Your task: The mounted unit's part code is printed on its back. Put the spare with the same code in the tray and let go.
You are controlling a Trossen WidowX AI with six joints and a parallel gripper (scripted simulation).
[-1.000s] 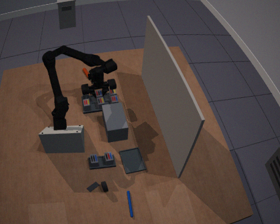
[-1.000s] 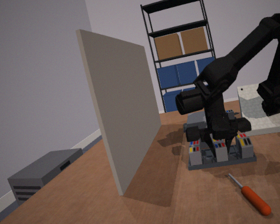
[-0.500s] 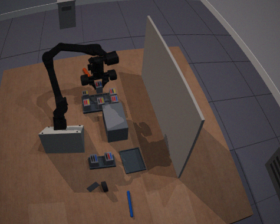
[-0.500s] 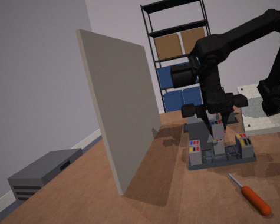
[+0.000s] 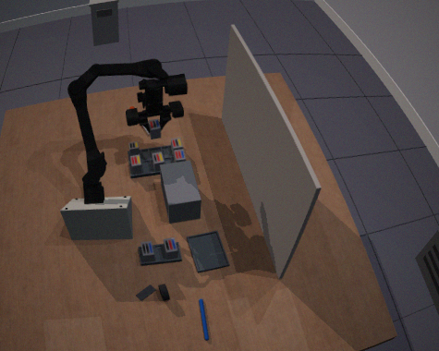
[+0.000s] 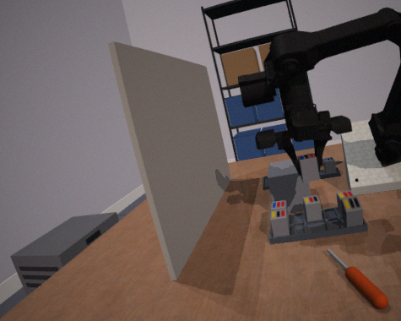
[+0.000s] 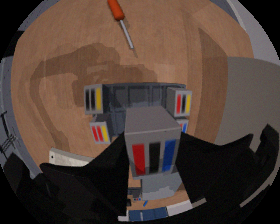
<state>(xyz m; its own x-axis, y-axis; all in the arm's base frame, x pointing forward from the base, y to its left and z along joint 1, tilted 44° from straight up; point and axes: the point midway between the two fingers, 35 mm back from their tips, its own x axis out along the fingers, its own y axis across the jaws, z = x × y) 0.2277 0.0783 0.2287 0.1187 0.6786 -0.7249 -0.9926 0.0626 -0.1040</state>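
The tray is 410 mm to the right of my gripper tip, 120 mm below it and 90 mm ahead of it. From my gripper tip the other things lie so: grey mounted unit 200 mm to the right, 80 mm below, 40 mm ahead; then tall grey panel 280 mm ahead, 210 mm to the right, 100 mm above; then grey spare 20 mm above.
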